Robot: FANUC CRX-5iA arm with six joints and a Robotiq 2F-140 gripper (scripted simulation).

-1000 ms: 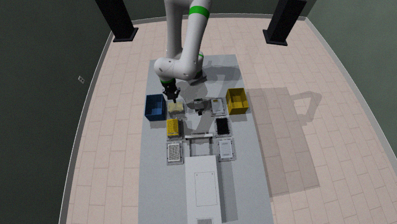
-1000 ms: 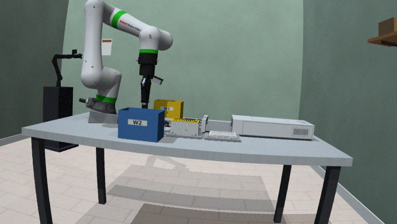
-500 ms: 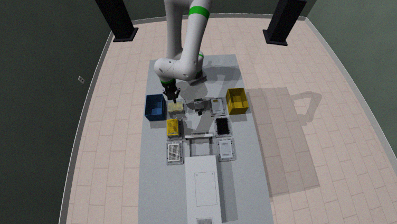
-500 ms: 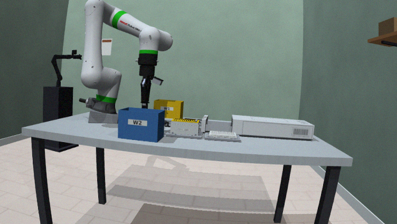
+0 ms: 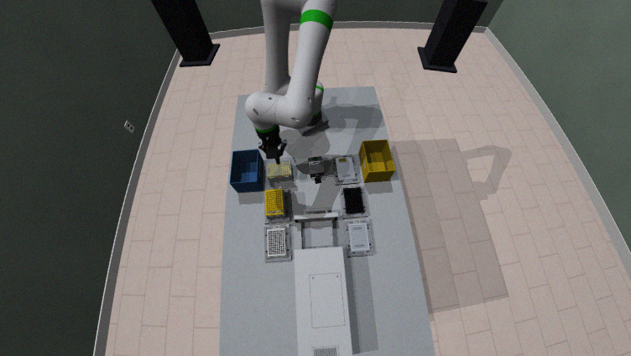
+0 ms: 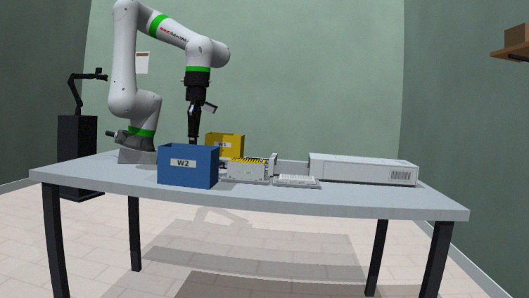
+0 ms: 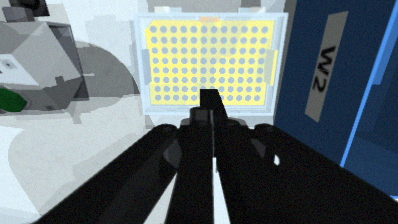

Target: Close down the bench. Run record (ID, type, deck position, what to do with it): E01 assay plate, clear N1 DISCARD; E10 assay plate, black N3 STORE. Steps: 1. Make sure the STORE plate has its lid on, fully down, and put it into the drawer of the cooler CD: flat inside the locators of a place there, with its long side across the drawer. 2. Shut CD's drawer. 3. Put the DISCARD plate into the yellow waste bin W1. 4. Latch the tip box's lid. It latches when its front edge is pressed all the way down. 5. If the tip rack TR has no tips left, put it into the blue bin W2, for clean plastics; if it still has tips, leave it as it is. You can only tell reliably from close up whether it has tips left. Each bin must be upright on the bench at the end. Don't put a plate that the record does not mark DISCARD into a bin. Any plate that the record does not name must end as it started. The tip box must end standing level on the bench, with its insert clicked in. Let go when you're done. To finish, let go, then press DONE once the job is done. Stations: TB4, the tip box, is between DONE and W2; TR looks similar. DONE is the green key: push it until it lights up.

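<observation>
Now: the clear tip box lid 30 mm ahead of my hand, 10 mm to the left of it and 50 mm below it. Round my hand: green DONE key (30 mm behind, 180 mm to the left, 40 mm below); blue bin W2 (60 mm ahead, 150 mm to the right, 60 mm below); yellow tip rack TR (200 mm ahead, 50 mm below).
</observation>
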